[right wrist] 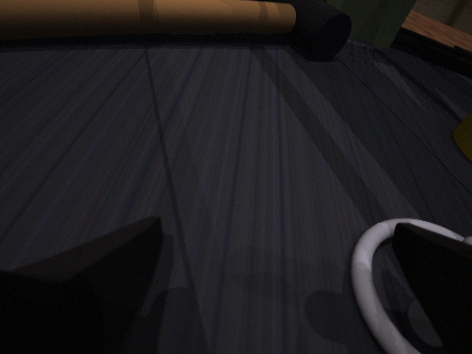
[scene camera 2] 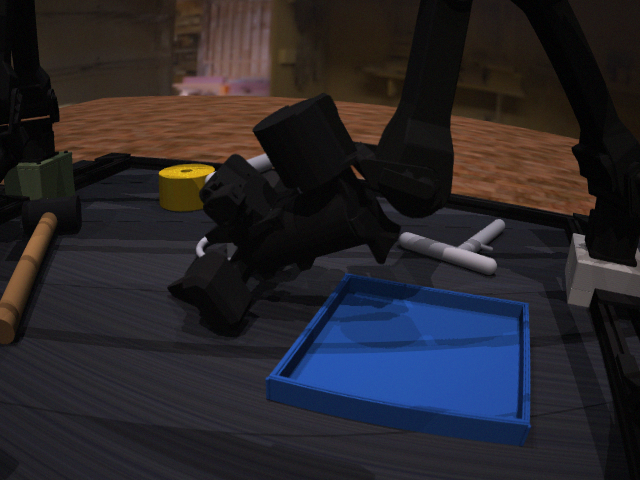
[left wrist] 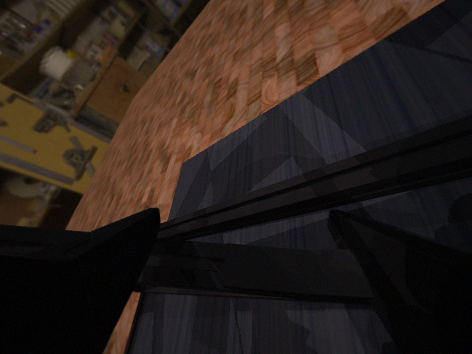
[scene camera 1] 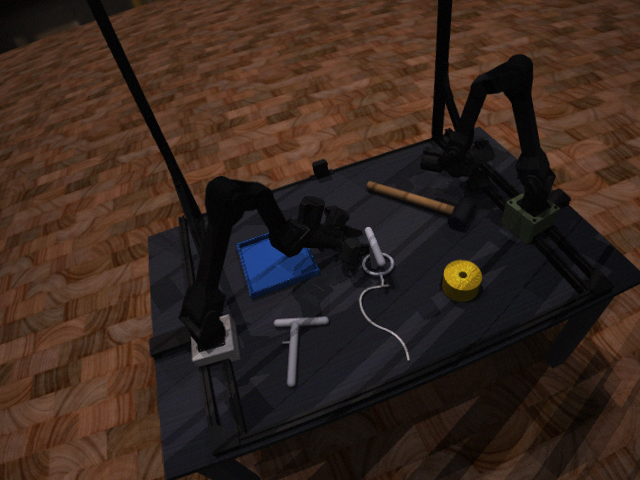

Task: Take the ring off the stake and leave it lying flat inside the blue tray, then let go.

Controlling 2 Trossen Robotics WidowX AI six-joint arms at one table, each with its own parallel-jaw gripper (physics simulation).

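Pixels of known places: left gripper, fingertip midpoint: (left wrist: 245, 217); right gripper, fingertip midpoint: (right wrist: 277, 231) (scene camera 2: 189, 263); left arm's base, link origin: (scene camera 2: 37, 158) (scene camera 1: 533, 205); right arm's base, link origin: (scene camera 2: 610, 253) (scene camera 1: 211, 336).
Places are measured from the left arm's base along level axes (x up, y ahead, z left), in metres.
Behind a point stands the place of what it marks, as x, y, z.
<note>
A white ring (scene camera 1: 364, 265) {-0.065, 0.456, -0.130} (scene camera 2: 200, 246) {-0.070, 0.387, -0.131} (right wrist: 364, 272) {-0.071, 0.411, -0.156} lies low around the foot of the white stake (scene camera 1: 375, 248) {0.028, 0.440, -0.095} (scene camera 2: 260, 163) {0.023, 0.448, -0.089}; my right arm partly hides both in scene camera 2. A blue tray (scene camera 1: 263, 263) {-0.074, 0.681, -0.301} (scene camera 2: 413, 377) {-0.074, 0.638, -0.329} lies on the table, empty. My right gripper (scene camera 1: 361, 248) {-0.062, 0.401, -0.197} (scene camera 2: 193, 263) {-0.062, 0.401, -0.197} (right wrist: 277, 231) {-0.062, 0.401, -0.197} is open and empty beside the stake; in the right wrist view its right finger overlaps the ring's opening, and I cannot tell whether it touches the ring. My left gripper (scene camera 1: 426, 155) (left wrist: 245, 217) {-0.022, -0.052, -0.264} is open and empty at the upper right of scene camera 1, far from the ring.
A white cord (scene camera 1: 378, 325) {-0.073, 0.520, 0.035} trails from beside the ring. A T-shaped white piece (scene camera 1: 293, 356) {-0.061, 0.730, 0.004} (scene camera 2: 447, 255) {-0.068, 0.673, -0.084} lies beyond the tray in scene camera 2. A yellow roll (scene camera 1: 461, 284) {-0.030, 0.309, 0.073} (scene camera 2: 180, 191) {-0.049, 0.297, 0.008} and a mallet (scene camera 1: 408, 197) {-0.051, 0.218, -0.261} (scene camera 2: 28, 273) {-0.053, 0.238, -0.298} (right wrist: 150, 17) {-0.058, 0.226, -0.268} also lie on the table.
</note>
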